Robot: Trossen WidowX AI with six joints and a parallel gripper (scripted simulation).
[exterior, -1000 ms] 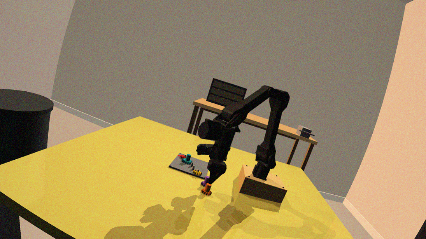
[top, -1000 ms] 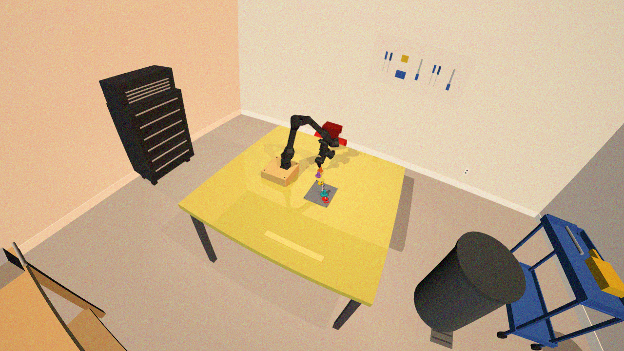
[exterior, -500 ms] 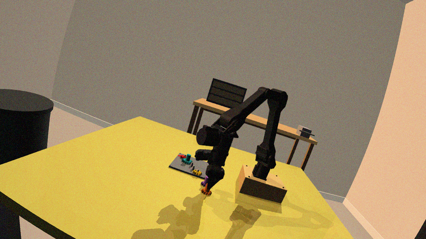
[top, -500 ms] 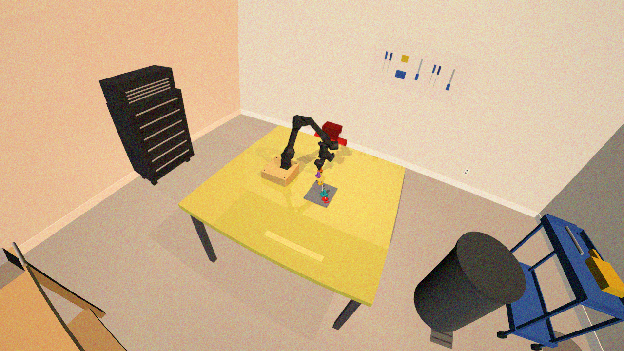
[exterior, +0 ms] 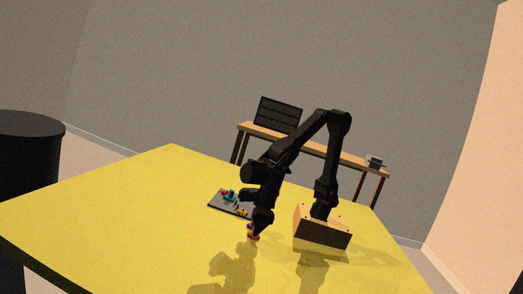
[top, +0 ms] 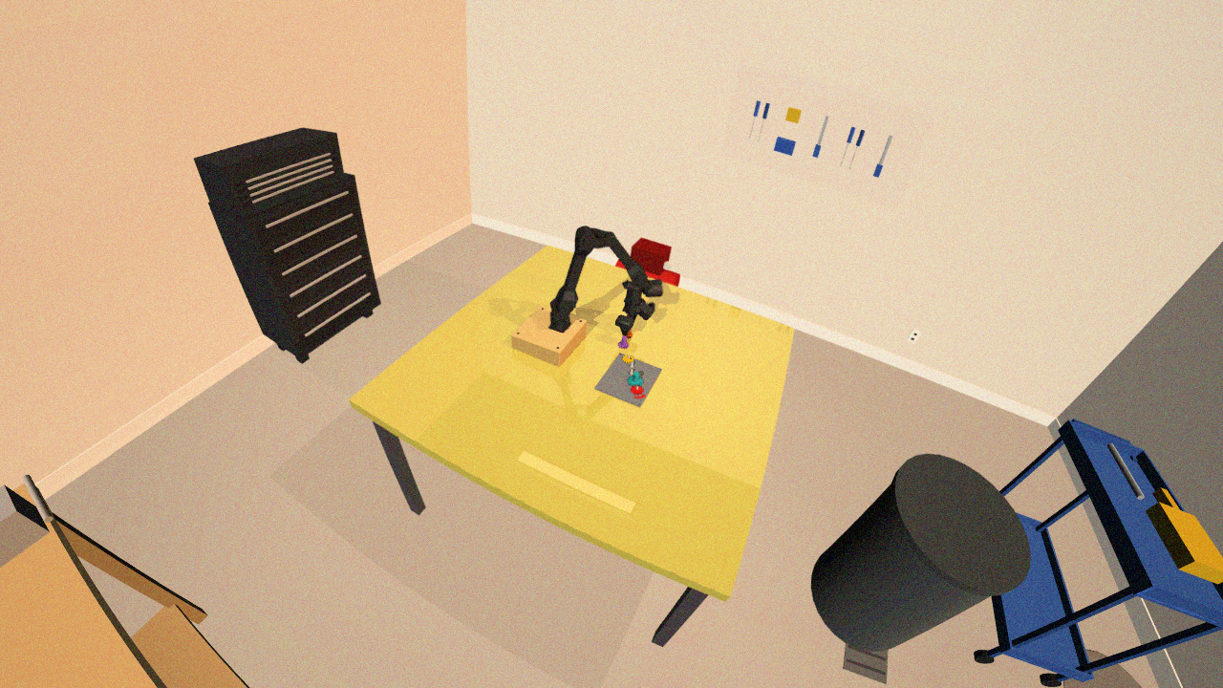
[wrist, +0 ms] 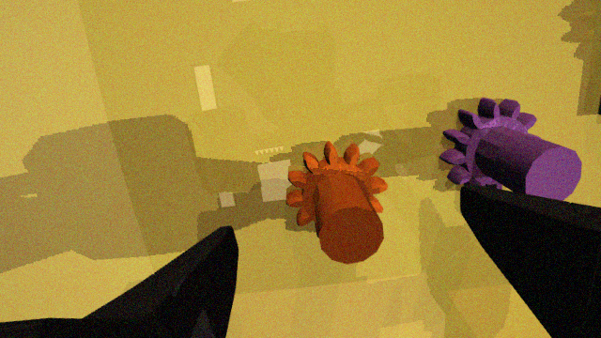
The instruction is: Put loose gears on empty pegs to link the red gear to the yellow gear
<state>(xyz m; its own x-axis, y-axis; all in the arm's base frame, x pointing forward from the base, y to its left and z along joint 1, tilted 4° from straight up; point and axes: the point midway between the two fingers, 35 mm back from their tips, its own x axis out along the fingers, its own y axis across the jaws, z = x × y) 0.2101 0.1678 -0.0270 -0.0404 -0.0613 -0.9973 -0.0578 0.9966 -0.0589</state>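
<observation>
My gripper tip is now 10 cm short of the grey board, 23 cm to the left of it and 2 cm above it. Also, from my gripper tip: purple gear: 1 cm ahead, 7 cm to the right, 1 cm below; orange gear: 1 cm below; yellow gear: 6 cm ahead, 14 cm to the right, 1 cm below.
</observation>
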